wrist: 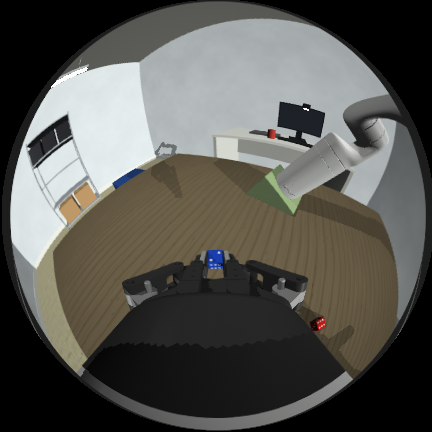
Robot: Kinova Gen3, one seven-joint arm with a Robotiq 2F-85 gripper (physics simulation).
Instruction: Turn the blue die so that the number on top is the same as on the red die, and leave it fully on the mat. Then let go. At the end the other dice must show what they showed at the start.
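Places are measured from the arm's base along level axes (x back, y left, z down), in centimetres.
Where they show: gripper, between the fingertips: (214, 257); arm's base, origin of its link: (286, 185).
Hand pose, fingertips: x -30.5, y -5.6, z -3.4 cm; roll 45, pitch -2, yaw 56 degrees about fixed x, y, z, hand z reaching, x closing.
Each offset is from my fingertips to the top centre of the thing. Level surfaces: height alone.
The blue die {dy +0.1, dx -0.1, dz -0.7 cm} (215, 256) sits between the fingertips in the wrist view. My gripper (214, 257) is shut on it, one fingertip at its left side and one at its right. Its larger visible face shows two pips, set diagonally. A narrow strip of the face below that shows several pips. Whether the die touches anything beneath it is hidden. The red die {dy +20.9, dx -1.1, dz +5.9 cm} (318, 323) rests on the wooden table top at the lower right, apart from the gripper. Its face turned to the right shows several pips; its top number is too small to tell surely. The mat cannot be made out.
The wooden table top {dz +7.9 cm} (200, 210) spreads around the gripper. The arm's base (312, 167) stands on a green block (272, 192) at the back right. Behind are a white desk with a monitor (301, 119) and a red cup (272, 133). A shelf with boxes stands left.
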